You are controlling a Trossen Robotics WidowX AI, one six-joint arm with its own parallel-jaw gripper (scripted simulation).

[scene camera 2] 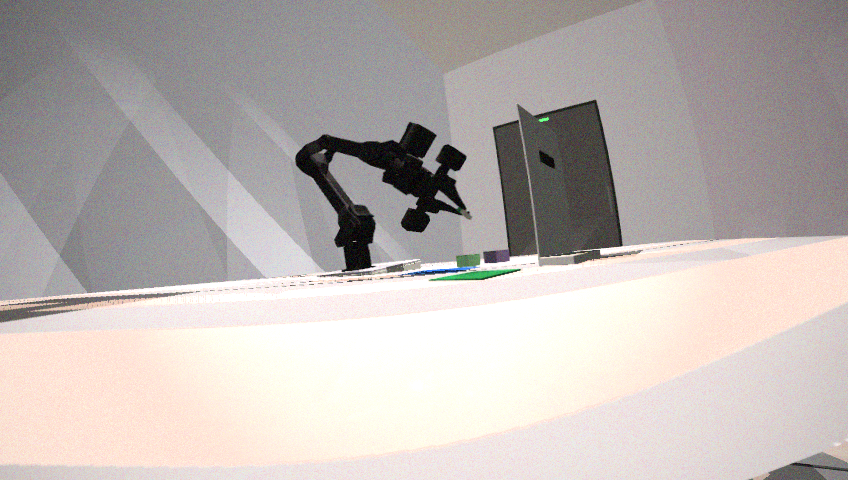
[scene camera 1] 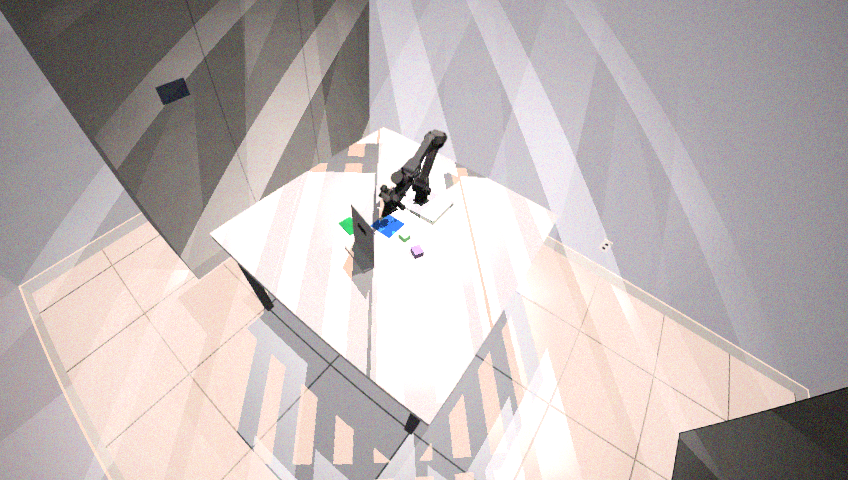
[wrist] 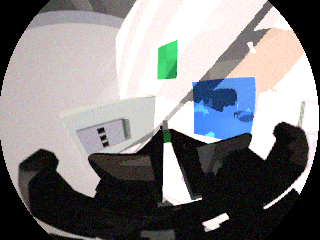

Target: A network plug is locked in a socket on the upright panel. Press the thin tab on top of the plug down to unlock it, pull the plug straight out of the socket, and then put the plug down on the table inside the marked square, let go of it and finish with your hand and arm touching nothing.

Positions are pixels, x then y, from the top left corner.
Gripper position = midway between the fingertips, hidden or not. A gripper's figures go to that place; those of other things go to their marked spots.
My gripper (scene camera 2: pixel 463 212): 50 cm from the lens. A grey panel (scene camera 2: pixel 550 207): 47 cm from the lens.
